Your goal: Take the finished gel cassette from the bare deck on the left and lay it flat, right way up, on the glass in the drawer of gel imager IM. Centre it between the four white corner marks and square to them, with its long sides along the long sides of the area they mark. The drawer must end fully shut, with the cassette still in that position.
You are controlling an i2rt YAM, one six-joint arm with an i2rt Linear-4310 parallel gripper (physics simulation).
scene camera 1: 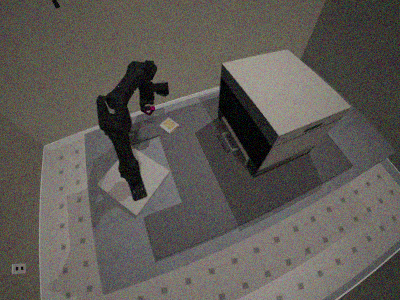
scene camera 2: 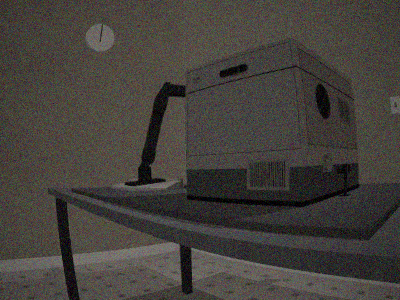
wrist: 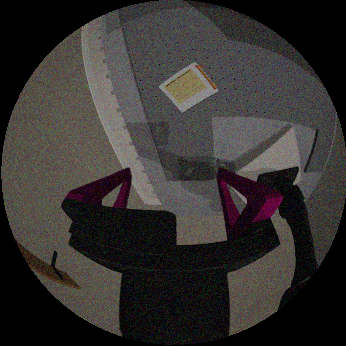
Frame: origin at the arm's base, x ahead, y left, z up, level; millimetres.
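Where they show: gripper, fingertip midpoint: (scene camera 1: 149, 107) (wrist: 173, 171); arm's base, origin of the base link: (scene camera 1: 135, 180) (scene camera 2: 145, 183) (wrist: 278, 177).
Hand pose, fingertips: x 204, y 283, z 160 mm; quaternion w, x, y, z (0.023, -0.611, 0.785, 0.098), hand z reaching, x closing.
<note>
Things, the pixels of their top centre, and the offset from my fingertips. "spot": a spot on its surface instead.
- gel cassette, middle of its top: (wrist: 188, 86) (scene camera 1: 169, 125) dx +74, dy -23, dz -172 mm
- low drawer part, surface spot: (scene camera 1: 230, 142) spot: dx +344, dy -284, dz -179 mm
The gel cassette (scene camera 1: 169, 125) (wrist: 188, 87), white-framed with a yellow label and an orange strip along one edge, lies flat on the dark deck. My gripper (scene camera 1: 149, 109) (wrist: 173, 171) is open, its two magenta fingers wide apart with no object between them. It hangs above the deck, to the left of the cassette in scene camera 1. The gel imager (scene camera 1: 290, 92) (scene camera 2: 245, 112) is a large pale box with a dark front. A low drawer part (scene camera 1: 230, 142) shows at the foot of that front; how far it is open, the glass and the corner marks cannot be made out.
The arm stands on a pale square base plate (scene camera 1: 155, 172) (scene camera 2: 167, 185) left of the imager. The deck's far edge (scene camera 1: 187, 98) runs behind the cassette. The imager's side wall and top rise high beside the deck. A wall clock (scene camera 2: 100, 37) hangs behind.
</note>
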